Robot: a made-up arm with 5 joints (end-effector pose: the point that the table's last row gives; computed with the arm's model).
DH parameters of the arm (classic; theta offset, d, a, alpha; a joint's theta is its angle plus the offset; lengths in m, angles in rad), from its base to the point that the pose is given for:
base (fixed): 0 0.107 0 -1.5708
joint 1: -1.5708 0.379 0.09 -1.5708
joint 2: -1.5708 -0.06 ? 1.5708
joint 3: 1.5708 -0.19 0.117 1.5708
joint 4: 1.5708 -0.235 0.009 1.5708
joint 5: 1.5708 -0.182 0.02 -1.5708
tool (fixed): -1.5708 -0.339 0 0
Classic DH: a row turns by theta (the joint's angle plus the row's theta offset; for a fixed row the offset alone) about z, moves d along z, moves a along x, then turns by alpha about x.
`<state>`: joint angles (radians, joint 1 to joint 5).
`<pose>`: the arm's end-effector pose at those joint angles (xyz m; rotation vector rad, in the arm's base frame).
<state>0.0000 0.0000 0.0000 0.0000 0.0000</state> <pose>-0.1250 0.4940 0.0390 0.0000 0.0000 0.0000</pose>
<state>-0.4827 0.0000 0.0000 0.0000 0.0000</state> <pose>-0.0792 0.4940 -0.0113 0.0000 -0.4827 0.0000</pose>
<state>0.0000 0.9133 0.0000 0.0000 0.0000</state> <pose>-0.1250 0.5743 0.1915 0.9133 0.0000 0.0000</pose>
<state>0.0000 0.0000 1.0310 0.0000 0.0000</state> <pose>-0.2778 0.6543 0.0390 0.0000 0.0000 -1.0310</pose>
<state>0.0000 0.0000 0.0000 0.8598 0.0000</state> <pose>-0.3255 0.4940 0.2978 0.0000 0.8598 0.0000</pose>
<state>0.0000 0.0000 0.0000 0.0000 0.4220</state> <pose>-0.1250 0.6311 0.0769 0.4220 0.0000 0.0000</pose>
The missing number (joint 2, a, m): 0.33
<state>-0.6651 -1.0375 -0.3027 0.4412 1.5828</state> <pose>-0.0248 0.8331 -0.0724 0.5517 -0.2422 -0.1775</pose>
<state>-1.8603 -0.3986 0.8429 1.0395 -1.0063</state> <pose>-0.1056 0.5698 -0.4917 -0.1050 -0.5600 -0.8515</pose>
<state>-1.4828 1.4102 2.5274 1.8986 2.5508</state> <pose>-0.2964 0.1316 -0.3278 -0.6766 -1.0474 1.2366</pose>
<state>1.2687 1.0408 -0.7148 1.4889 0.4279</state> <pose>0.3169 0.1499 0.3793 1.3474 2.2652 0.5027</pose>
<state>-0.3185 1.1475 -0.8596 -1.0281 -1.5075</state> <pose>0.3645 0.3744 0.3319 0.2509 -1.2834 -0.7316</pose>
